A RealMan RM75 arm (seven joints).
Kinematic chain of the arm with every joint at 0, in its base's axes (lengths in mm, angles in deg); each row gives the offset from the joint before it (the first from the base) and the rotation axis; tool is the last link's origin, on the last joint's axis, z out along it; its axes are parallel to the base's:
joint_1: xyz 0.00 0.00 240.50 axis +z
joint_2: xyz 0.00 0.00 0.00 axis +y
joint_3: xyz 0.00 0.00 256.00 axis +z
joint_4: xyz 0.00 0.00 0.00 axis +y
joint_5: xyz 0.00 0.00 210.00 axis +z
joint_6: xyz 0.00 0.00 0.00 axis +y
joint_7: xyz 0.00 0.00 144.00 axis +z
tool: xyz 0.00 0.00 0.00
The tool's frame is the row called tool.
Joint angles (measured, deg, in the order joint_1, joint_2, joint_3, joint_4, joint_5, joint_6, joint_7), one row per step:
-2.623, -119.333, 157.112, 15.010, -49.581, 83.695, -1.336
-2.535, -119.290, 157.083, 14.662, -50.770, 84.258, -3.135
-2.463, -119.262, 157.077, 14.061, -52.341, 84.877, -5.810
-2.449, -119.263, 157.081, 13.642, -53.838, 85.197, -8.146
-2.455, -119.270, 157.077, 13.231, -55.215, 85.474, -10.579
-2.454, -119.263, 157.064, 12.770, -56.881, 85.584, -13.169
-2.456, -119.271, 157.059, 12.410, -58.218, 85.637, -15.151
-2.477, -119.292, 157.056, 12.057, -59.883, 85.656, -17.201
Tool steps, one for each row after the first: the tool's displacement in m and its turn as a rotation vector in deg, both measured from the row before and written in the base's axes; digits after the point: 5 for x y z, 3 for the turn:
-0.00262, 0.00007, 0.00391, 0.747, -1.675, 1.031
-0.00387, 0.00002, 0.00497, 0.833, -2.351, 1.437
-0.00329, 0.00042, 0.00392, 0.735, -2.130, 1.347
-0.00305, 0.00040, 0.00364, 0.652, -2.216, 1.242
-0.00409, 0.00040, 0.00415, 0.786, -2.310, 1.551
-0.00321, 0.00025, 0.00320, 0.665, -1.781, 1.205
-0.00363, 0.00043, 0.00370, 0.921, -1.905, 1.386

